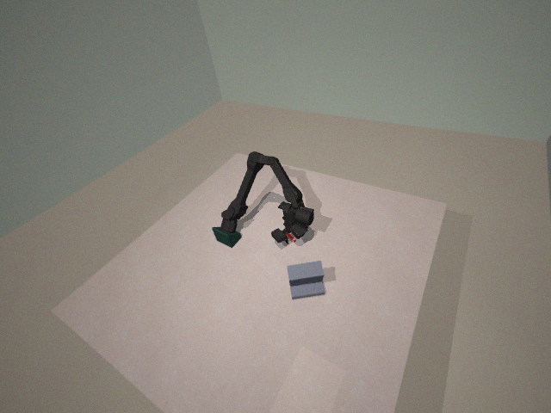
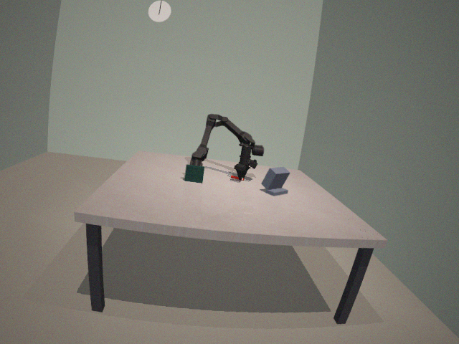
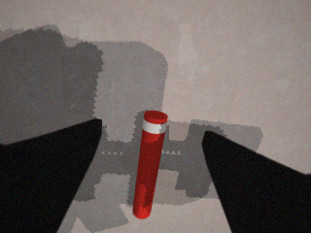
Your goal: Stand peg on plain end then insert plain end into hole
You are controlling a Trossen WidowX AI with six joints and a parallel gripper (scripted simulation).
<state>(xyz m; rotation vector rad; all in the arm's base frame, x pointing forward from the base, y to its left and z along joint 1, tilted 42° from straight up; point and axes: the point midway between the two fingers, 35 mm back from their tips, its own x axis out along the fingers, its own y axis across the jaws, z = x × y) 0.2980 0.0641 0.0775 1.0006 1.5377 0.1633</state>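
Right now my gripper tip is 10 mm past the red peg and 10 mm to the right of it. The rest, counted from my gripper tip: low foot: 160 mm ahead, 210 mm to the right; grey sloped panel: 140 mm ahead, 190 mm to the right, 70 mm above.
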